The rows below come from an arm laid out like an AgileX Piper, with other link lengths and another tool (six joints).
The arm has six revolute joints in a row. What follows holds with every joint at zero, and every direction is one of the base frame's. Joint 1 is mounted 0.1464 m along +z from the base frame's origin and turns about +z. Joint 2 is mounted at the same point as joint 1 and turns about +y. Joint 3 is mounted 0.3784 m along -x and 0.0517 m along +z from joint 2 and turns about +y. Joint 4 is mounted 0.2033 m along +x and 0.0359 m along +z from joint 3 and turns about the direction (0.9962, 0, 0.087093). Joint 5 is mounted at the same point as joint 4 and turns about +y. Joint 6 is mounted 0.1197 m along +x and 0.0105 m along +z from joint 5 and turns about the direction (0.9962, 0, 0.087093). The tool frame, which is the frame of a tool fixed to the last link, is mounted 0.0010 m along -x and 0.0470 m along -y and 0.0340 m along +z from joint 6; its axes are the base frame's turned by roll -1.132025, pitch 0.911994 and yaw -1.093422 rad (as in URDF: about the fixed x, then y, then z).
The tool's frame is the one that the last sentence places.
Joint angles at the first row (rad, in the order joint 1, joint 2, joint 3, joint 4, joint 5, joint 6):
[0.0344 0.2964 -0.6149 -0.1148 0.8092 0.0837]
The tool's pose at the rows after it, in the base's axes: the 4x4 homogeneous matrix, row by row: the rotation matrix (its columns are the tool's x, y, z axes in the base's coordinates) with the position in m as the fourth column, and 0 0 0 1 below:
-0.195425, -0.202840, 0.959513, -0.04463; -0.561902, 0.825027, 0.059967, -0.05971; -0.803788, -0.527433, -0.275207, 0.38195; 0, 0, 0, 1
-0.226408, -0.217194, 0.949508, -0.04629; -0.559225, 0.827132, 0.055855, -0.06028; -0.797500, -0.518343, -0.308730, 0.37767; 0, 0, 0, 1
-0.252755, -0.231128, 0.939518, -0.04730; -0.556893, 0.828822, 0.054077, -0.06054; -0.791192, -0.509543, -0.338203, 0.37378; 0, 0, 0, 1
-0.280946, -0.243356, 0.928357, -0.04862; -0.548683, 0.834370, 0.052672, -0.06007; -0.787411, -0.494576, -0.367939, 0.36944; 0, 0, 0, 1
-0.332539, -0.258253, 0.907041, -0.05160; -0.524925, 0.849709, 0.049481, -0.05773; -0.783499, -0.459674, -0.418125, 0.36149; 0, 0, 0, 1
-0.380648, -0.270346, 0.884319, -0.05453; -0.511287, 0.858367, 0.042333, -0.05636; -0.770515, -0.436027, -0.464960, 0.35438; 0, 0, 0, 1
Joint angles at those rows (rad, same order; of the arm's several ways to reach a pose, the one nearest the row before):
[0.0343 0.2900 -0.6170 -0.1188 0.8739 0.0836]
[0.0343 0.2886 -0.6189 -0.1188 0.9129 0.0852]
[0.0344 0.2886 -0.6189 -0.1169 0.9443 0.0852]
[0.0298 0.2886 -0.6189 -0.1085 0.9766 0.0859]
[0.0116 0.2886 -0.6189 -0.0840 1.0325 0.0875]
[-0.0028 0.2886 -0.6164 -0.0731 1.0830 0.0875]

